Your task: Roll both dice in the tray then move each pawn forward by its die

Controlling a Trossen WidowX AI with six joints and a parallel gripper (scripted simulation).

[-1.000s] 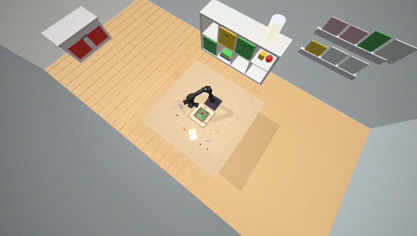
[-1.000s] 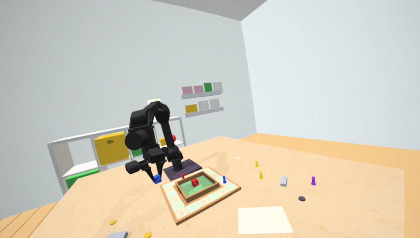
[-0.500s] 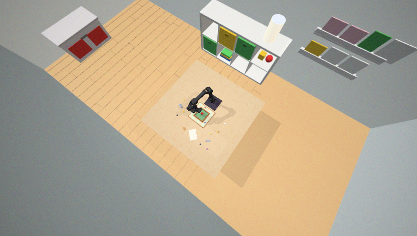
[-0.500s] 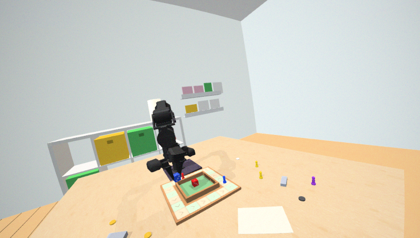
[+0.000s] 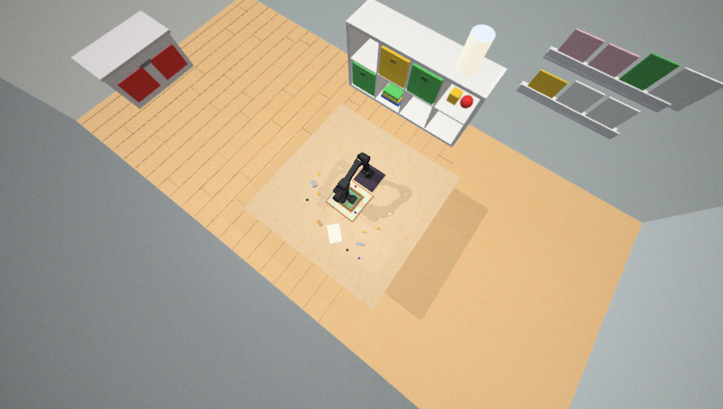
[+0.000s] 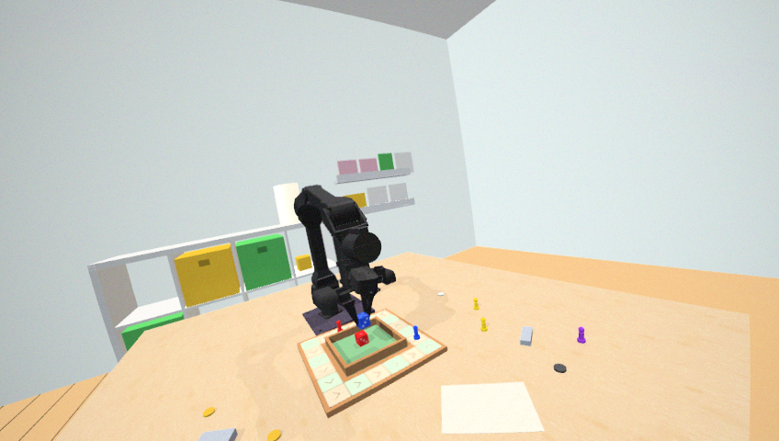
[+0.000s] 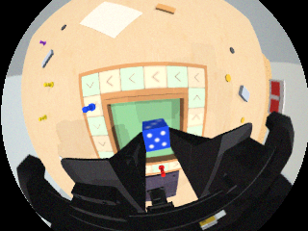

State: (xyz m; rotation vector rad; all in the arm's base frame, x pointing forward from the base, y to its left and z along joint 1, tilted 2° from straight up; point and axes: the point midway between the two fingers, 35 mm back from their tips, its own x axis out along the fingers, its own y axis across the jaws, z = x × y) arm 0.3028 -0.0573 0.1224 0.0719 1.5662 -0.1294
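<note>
The red pawn lies 150 mm behind my gripper tip, 10 mm to the left of it and 70 mm below it. Also, from my gripper tip: green tray 40 mm behind, 10 mm to the left, 90 mm below; white sheet 270 mm ahead, 40 mm to the left, 100 mm below; blue pawn 50 mm ahead, 110 mm to the left, 70 mm below.
</note>
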